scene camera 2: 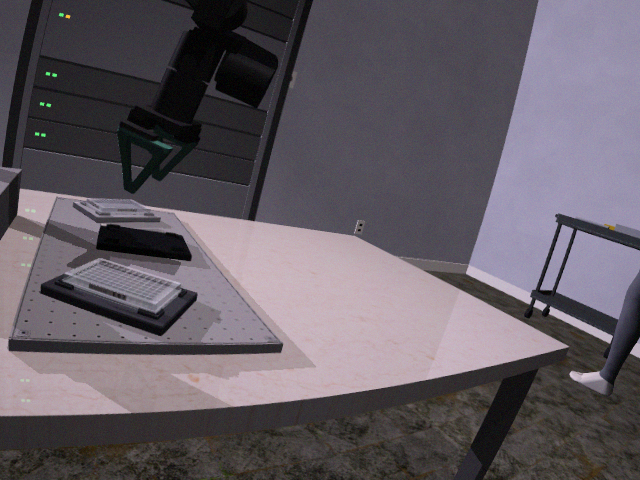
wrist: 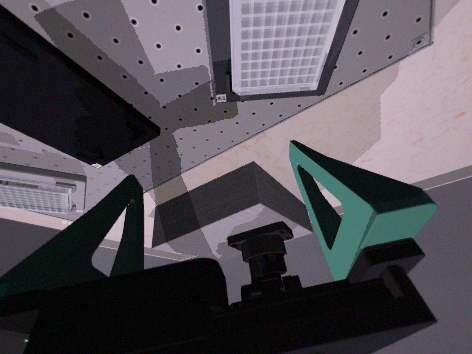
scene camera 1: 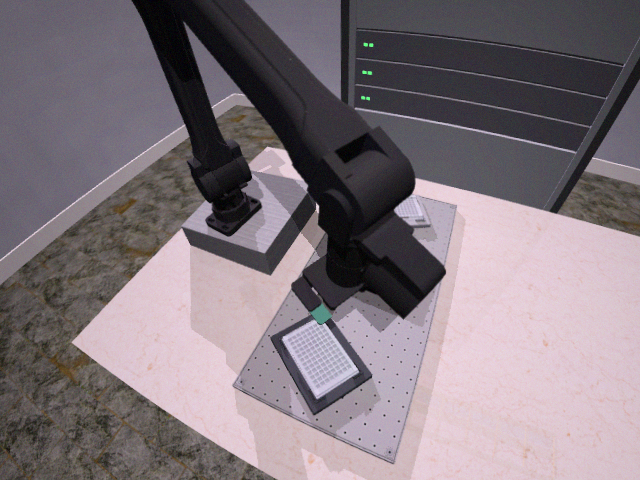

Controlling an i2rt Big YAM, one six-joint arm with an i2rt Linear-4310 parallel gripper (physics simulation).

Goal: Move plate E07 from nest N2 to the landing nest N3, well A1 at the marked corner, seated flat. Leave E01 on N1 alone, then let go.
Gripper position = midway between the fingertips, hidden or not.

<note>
My gripper (scene camera 2: 143, 185) is open and holds nothing. Further things: a black nest (wrist: 57, 102).
My gripper also shows in the wrist view (wrist: 213, 164) and in scene camera 1 (scene camera 1: 341, 294).
</note>
